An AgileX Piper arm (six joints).
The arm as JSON. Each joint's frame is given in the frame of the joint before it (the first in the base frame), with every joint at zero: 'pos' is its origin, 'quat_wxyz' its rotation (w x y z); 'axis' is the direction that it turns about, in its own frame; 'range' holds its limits. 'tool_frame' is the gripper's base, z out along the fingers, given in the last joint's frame.
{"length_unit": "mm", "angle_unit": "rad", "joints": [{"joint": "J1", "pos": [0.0, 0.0, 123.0], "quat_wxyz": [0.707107, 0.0, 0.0, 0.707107], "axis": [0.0, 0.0, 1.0], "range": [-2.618, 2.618]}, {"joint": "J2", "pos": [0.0, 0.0, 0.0], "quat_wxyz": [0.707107, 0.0, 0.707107, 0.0], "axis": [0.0, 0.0, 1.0], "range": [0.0, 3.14]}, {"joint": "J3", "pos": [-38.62, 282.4, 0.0], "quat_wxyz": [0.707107, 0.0, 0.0, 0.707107], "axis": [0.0, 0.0, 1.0], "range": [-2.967, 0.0]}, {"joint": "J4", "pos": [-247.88, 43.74, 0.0], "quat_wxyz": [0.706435, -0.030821, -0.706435, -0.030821], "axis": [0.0, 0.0, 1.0], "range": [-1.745, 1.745]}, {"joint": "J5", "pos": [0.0, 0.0, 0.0], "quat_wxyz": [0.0, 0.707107, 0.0, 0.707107], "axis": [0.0, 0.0, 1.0], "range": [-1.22, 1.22]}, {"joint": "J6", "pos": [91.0, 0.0, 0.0], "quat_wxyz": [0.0, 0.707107, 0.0, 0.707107], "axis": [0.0, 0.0, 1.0], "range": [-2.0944, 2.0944]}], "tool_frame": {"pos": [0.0, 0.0, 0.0], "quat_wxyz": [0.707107, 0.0, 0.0, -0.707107]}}
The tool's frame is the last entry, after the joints.
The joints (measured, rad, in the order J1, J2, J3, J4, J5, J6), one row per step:
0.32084 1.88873 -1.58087 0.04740 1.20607 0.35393
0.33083 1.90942 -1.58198 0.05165 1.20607 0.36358
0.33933 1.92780 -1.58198 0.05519 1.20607 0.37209
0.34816 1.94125 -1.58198 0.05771 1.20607 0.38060
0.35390 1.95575 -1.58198 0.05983 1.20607 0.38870
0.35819 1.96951 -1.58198 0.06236 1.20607 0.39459
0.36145 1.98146 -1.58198 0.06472 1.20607 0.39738
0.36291 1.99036 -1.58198 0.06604 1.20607 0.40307
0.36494 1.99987 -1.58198 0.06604 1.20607 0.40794
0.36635 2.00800 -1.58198 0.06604 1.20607 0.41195
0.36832 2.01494 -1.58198 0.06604 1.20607 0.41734
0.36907 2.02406 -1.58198 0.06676 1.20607 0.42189
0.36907 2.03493 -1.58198 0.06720 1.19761 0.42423
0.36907 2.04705 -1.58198 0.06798 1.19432 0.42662
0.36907 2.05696 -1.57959 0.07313 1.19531 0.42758
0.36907 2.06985 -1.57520 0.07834 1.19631 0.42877
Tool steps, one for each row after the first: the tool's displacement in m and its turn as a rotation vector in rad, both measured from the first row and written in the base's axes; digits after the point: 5 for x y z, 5 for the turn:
0.00126 0.00491 -0.00774 -0.00126 0.02071 -0.00053
0.00215 0.00906 -0.01492 -0.00328 0.03992 -0.00136
0.00233 0.01304 -0.02020 -0.00488 0.05411 -0.00165
0.00295 0.01587 -0.02591 -0.00738 0.06909 -0.00459
0.00361 0.01816 -0.03136 -0.00958 0.08329 -0.00692
0.00418 0.01998 -0.03610 -0.01162 0.09548 -0.00718
0.00472 0.02092 -0.03964 -0.01328 0.10469 -0.01184
0.00523 0.02199 -0.04344 -0.01650 0.11392 -0.01477
0.00569 0.02276 -0.04670 -0.01929 0.12179 -0.01746
0.00594 0.02371 -0.04948 -0.02163 0.12864 -0.02095
0.00650 0.02431 -0.05314 -0.02416 0.13769 -0.02506
0.00800 0.02491 -0.05751 -0.02469 0.14021 -0.02810
0.00908 0.02539 -0.06241 -0.02724 0.14882 -0.03105
0.00911 0.02588 -0.06696 -0.02760 0.16304 -0.03370
0.00895 0.02629 -0.07320 -0.02981 0.18190 -0.03676

